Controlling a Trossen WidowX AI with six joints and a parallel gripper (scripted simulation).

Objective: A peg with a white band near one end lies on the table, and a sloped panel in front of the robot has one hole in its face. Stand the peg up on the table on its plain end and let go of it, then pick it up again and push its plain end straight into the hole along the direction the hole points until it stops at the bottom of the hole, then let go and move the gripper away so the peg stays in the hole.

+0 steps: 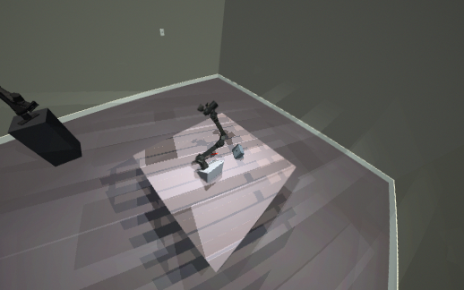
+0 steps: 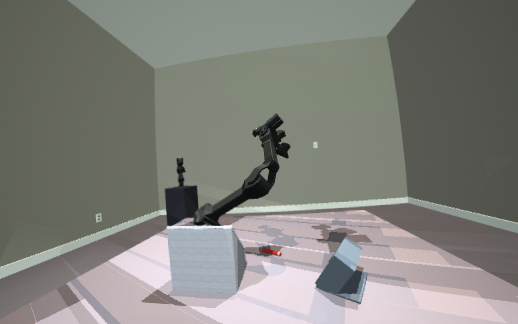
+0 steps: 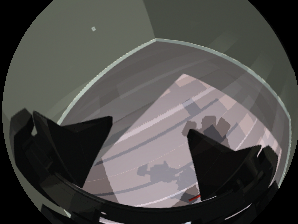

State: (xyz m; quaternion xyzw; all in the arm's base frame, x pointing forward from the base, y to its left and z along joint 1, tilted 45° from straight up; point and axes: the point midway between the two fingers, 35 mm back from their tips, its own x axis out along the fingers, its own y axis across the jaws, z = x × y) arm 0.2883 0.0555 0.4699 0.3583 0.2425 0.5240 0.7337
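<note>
The red peg lies 39 cm below my gripper tip, 26 cm to the right of it and 4 cm behind it. From my gripper tip the other things lie so: panel (40 cm to the right, 35 cm below, 17 cm ahead).
</note>
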